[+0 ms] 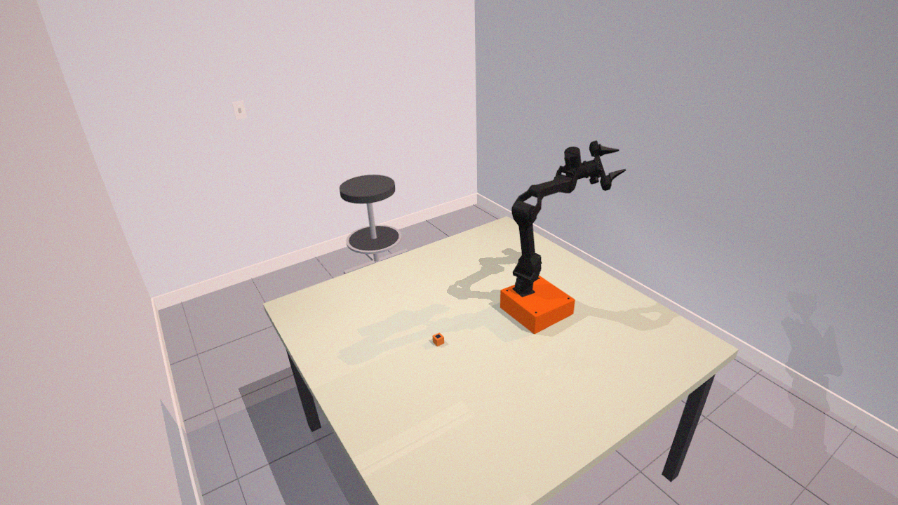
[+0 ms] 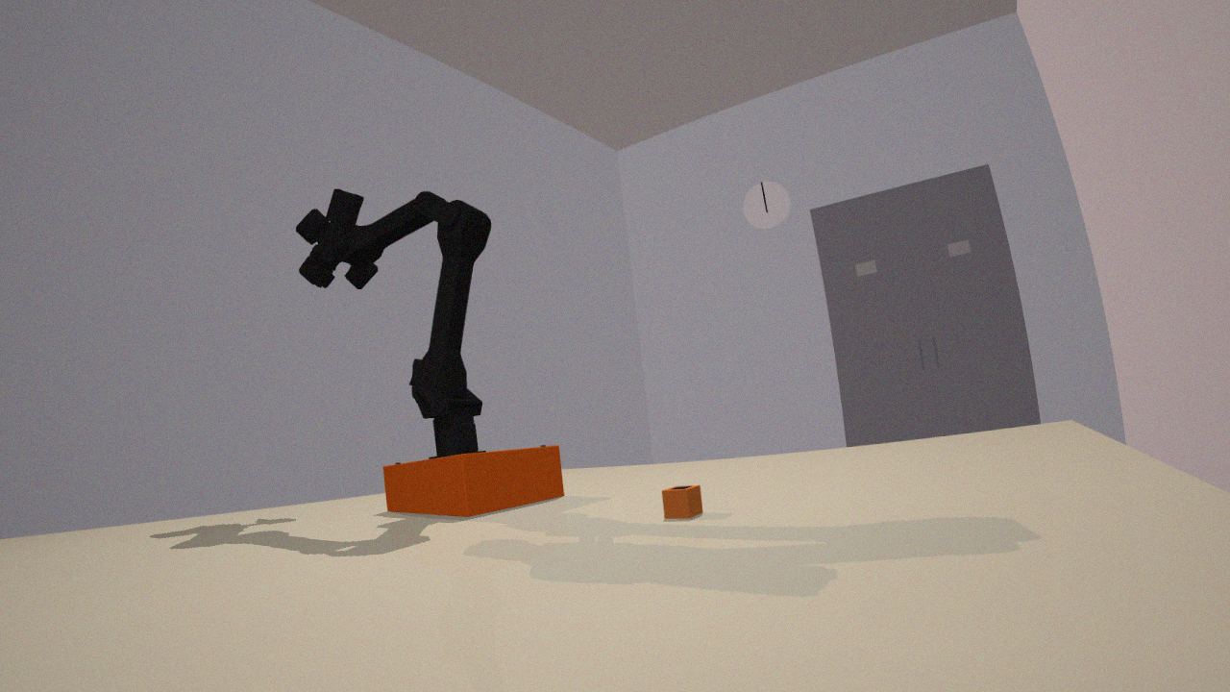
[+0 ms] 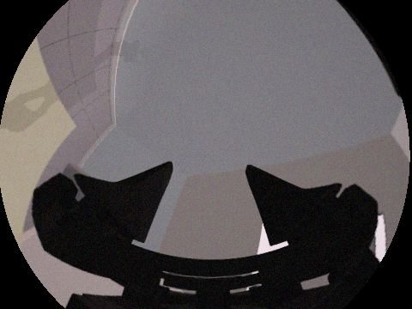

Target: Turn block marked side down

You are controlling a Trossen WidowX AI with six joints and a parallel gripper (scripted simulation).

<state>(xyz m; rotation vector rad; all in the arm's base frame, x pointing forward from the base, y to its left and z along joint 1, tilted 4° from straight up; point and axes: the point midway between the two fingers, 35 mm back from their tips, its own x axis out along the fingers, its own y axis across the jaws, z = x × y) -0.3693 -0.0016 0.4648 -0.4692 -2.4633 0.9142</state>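
My gripper tip is 81 cm short of the orange block, 2 cm to the left of it and 50 cm above it.
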